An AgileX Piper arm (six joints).
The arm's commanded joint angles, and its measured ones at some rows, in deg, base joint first. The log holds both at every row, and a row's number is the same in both.
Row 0, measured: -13.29, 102.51, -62.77, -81.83, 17.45, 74.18
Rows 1 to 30, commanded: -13.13, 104.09, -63.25, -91.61, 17.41, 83.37; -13.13, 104.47, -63.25, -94.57, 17.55, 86.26; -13.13, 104.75, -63.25, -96.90, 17.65, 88.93; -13.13, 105.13, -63.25, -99.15, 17.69, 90.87; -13.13, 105.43, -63.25, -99.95, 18.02, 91.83; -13.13, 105.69, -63.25, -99.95, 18.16, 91.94; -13.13, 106.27, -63.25, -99.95, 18.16, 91.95; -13.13, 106.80, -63.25, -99.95, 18.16, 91.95; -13.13, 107.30, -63.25, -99.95, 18.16, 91.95; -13.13, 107.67, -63.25, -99.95, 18.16, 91.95; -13.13, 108.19, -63.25, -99.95, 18.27, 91.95; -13.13, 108.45, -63.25, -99.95, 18.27, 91.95; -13.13, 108.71, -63.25, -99.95, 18.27, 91.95; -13.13, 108.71, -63.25, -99.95, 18.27, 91.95; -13.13, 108.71, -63.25, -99.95, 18.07, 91.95; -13.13, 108.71, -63.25, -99.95, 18.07, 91.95; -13.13, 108.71, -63.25, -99.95, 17.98, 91.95; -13.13, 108.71, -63.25, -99.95, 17.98, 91.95; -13.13, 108.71, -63.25, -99.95, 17.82, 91.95; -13.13, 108.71, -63.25, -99.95, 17.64, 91.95; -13.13, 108.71, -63.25, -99.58, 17.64, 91.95; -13.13, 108.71, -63.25, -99.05, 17.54, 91.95; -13.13, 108.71, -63.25, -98.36, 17.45, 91.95; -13.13, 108.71, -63.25, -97.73, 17.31, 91.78; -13.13, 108.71, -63.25, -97.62, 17.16, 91.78; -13.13, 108.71, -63.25, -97.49, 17.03, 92.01; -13.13, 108.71, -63.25, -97.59, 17.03, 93.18; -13.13, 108.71, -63.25, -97.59, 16.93, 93.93; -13.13, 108.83, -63.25, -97.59, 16.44, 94.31; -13.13, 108.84, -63.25, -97.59, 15.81, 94.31
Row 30, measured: -13.29, 108.92, -62.77, -97.76, 17.32, 92.79
